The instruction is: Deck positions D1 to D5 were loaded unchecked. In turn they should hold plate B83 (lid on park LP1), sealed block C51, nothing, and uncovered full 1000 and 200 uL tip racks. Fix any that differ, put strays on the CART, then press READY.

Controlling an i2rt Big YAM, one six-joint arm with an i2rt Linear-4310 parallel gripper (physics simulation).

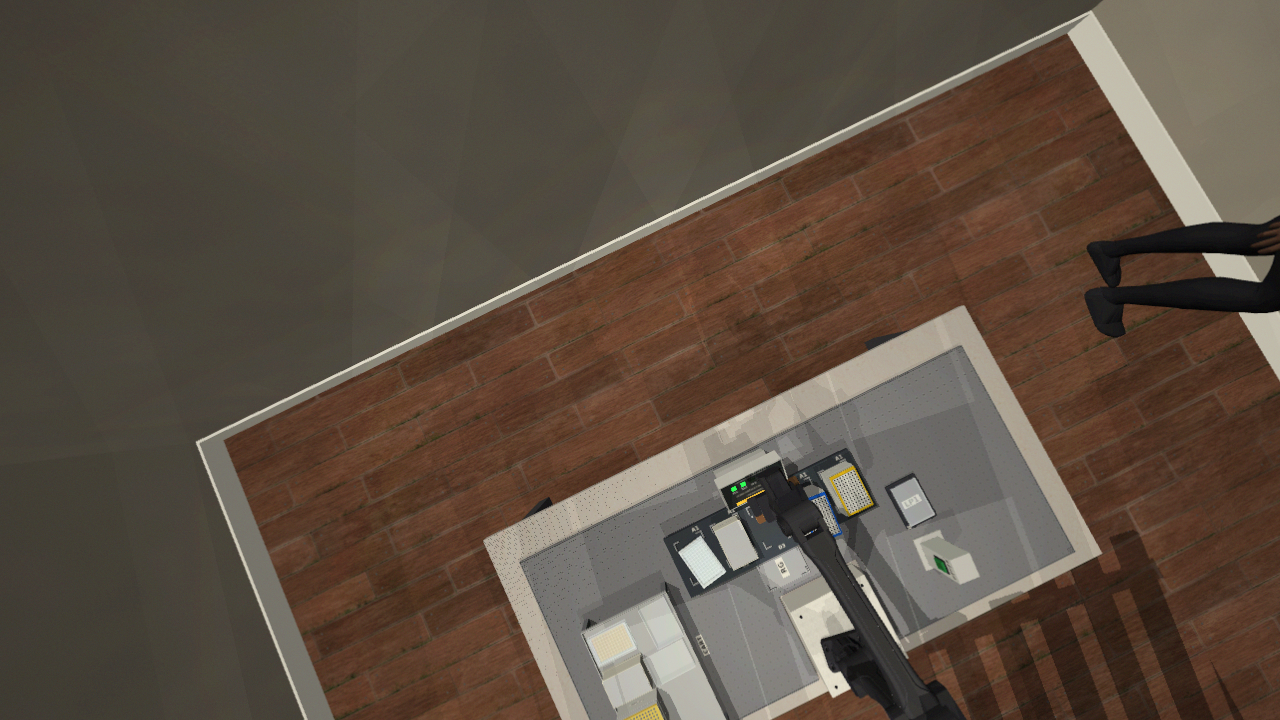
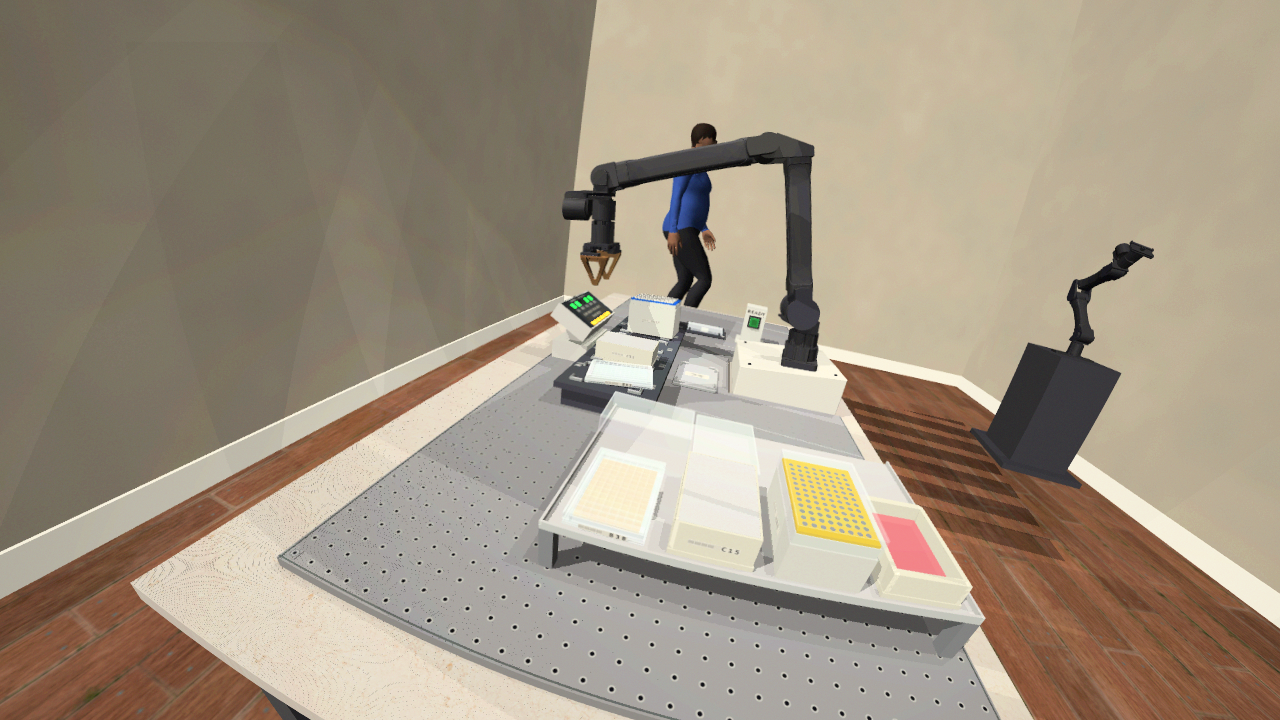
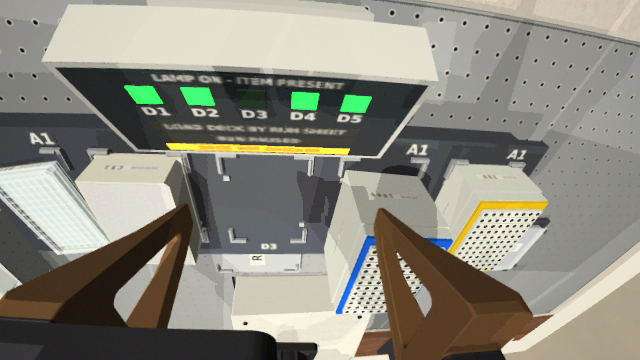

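Pixels of known places: gripper, fingertip midpoint: (image 2: 600, 282) (image 3: 284, 215); arm's base, origin of the base link: (image 1: 843, 649) (image 2: 798, 362) (image 3: 285, 351).
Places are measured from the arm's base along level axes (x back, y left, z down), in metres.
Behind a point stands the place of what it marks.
My gripper (image 1: 760, 518) (image 2: 601, 281) @[z -0.107, x -0.521, y 0.093 m] (image 3: 284, 215) @[z -0.107, x -0.521, y 0.093 m] is open and empty, above the deck (image 3: 260, 200) @[z 0.028, x -0.399, y 0.100 m] around bare D3. A pale plate (image 1: 700, 561) @[z 0.018, x -0.346, y 0.330 m] (image 2: 619, 373) @[z 0.014, x -0.340, y 0.336 m] (image 3: 55, 210) @[z 0.012, x -0.355, y 0.320 m] sits on D1; its label and any lid are unclear. A white sealed block (image 1: 735, 542) @[z -0.014, x -0.384, y 0.215 m] (image 2: 626, 347) @[z -0.012, x -0.365, y 0.254 m] (image 3: 130, 205) @[z -0.014, x -0.410, y 0.221 m] sits on D2, its small label resembling C51. An uncovered blue-rimmed rack (image 2: 654, 315) @[z -0.033, x -0.391, y 0.012 m] (image 3: 400, 200) @[z -0.017, x -0.467, y -0.029 m] stands on D4 and an uncovered yellow-rimmed rack (image 1: 848, 489) @[z -0.037, x -0.446, y -0.143 m] (image 3: 505, 230) @[z -0.037, x -0.463, y -0.154 m] on D5. The LP1 park (image 1: 911, 501) @[z 0.061, x -0.319, y -0.359 m] and READY button (image 1: 941, 564) @[z -0.014, x -0.158, y -0.343 m] (image 2: 754, 322) @[z -0.002, x -0.148, y -0.344 m] are beyond D5.
The display (image 3: 240, 110) @[z -0.046, x -0.543, y 0.125 m] shows D1, D2, D4 and D5 lit and D3 dark. The cart (image 2: 552, 548) @[z 0.047, x -0.230, y 0.735 m] holds plate B38 (image 2: 617, 492) @[z 0.002, x -0.192, y 0.667 m], block C15 (image 2: 718, 519) @[z -0.023, x -0.083, y 0.683 m], a yellow-topped rack (image 2: 827, 501) @[z -0.052, x 0.014, y 0.641 m] and a pink-filled trough (image 2: 911, 543) @[z 0.005, x 0.136, y 0.590 m]. The arm's white base (image 2: 783, 380) @[z 0.023, x -0.029, y 0.100 m] stands beside spot RG.
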